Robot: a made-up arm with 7 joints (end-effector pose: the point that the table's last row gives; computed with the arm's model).
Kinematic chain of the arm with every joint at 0, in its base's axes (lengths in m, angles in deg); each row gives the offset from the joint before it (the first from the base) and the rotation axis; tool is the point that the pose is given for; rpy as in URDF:
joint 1: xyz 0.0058 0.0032 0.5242 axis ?
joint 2: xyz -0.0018 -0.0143 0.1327 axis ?
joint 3: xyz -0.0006 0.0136 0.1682 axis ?
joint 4: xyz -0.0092 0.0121 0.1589 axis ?
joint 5: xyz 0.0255 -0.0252 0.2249 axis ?
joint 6: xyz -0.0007 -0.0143 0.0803 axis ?
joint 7: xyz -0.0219 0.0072 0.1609 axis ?
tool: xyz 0.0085 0.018 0.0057 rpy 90 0 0
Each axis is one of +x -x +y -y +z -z.
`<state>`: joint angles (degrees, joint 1 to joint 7).
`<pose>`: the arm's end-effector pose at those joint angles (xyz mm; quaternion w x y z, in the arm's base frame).
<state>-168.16 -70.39 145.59 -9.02 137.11 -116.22 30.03</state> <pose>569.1 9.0 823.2 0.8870 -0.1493 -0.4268 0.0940</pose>
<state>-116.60 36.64 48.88 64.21 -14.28 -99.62 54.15</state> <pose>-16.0 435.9 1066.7 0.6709 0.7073 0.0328 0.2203</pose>
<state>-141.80 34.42 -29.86 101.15 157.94 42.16 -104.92</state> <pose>-501.6 163.4 663.9 0.7889 -0.2496 0.3144 0.4653</pose>
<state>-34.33 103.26 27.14 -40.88 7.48 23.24 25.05</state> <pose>579.5 514.0 710.3 0.8741 0.1467 0.2339 -0.3997</pose>
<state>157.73 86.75 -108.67 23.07 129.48 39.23 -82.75</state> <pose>-629.2 -437.8 680.2 0.3252 -0.8346 0.4257 0.1282</pose>
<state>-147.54 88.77 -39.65 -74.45 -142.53 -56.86 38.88</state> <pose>-303.2 558.1 875.3 0.5923 0.1237 -0.7873 0.1183</pose>
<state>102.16 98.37 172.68 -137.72 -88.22 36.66 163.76</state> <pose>-7.9 33.1 296.9 0.9196 -0.3178 0.1862 0.1365</pose>
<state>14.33 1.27 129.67 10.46 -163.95 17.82 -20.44</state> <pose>-44.9 -27.9 1448.7 0.6381 0.6826 0.3002 0.1918</pose>
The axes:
joint 1: -z
joint 2: +y
joint 3: -z
joint 4: +y
joint 5: -z
joint 6: +y
joint 7: -z

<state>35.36 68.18 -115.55 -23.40 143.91 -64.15 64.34</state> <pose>502.8 -422.9 986.4 0.4369 0.1651 -0.5357 -0.7035</pose>
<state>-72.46 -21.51 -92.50 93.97 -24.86 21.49 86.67</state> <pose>-446.8 45.6 847.5 0.7815 -0.2150 -0.0893 0.5788</pose>
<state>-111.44 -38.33 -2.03 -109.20 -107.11 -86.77 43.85</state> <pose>338.0 -336.4 688.8 0.7450 0.1375 0.0567 -0.6503</pose>
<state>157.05 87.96 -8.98 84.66 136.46 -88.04 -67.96</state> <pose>-131.4 -206.0 404.1 0.1563 0.7881 0.5433 -0.2435</pose>
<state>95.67 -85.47 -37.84 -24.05 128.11 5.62 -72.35</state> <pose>-17.2 797.0 589.9 0.5848 0.0289 -0.7912 0.1767</pose>
